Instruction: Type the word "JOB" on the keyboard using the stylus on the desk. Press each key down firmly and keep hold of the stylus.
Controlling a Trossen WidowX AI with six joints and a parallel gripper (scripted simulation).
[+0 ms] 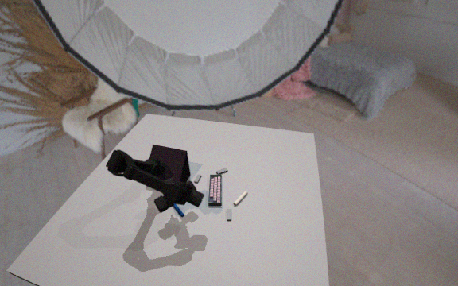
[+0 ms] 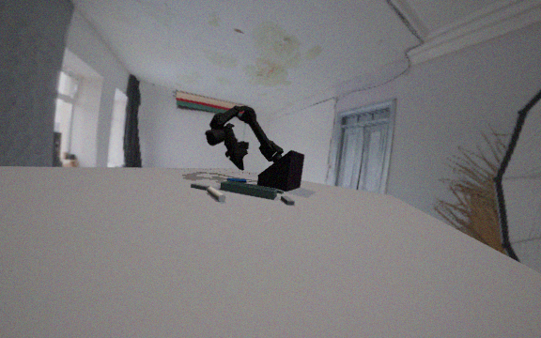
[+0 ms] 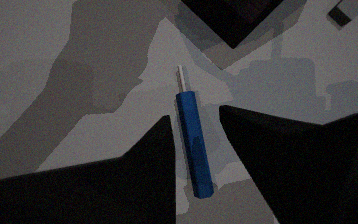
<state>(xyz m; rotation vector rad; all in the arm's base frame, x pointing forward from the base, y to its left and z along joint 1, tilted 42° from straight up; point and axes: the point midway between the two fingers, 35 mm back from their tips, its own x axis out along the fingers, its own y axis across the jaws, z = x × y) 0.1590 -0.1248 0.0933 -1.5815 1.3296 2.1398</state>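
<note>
My gripper tip is 10 mm past the blue stylus, 10 mm to the right of it and 50 mm above it. The rest, counted from my gripper tip: white cylinder (300 mm ahead, 130 mm to the left, 50 mm below); grey block (40 mm ahead, 210 mm to the left, 60 mm below).
</note>
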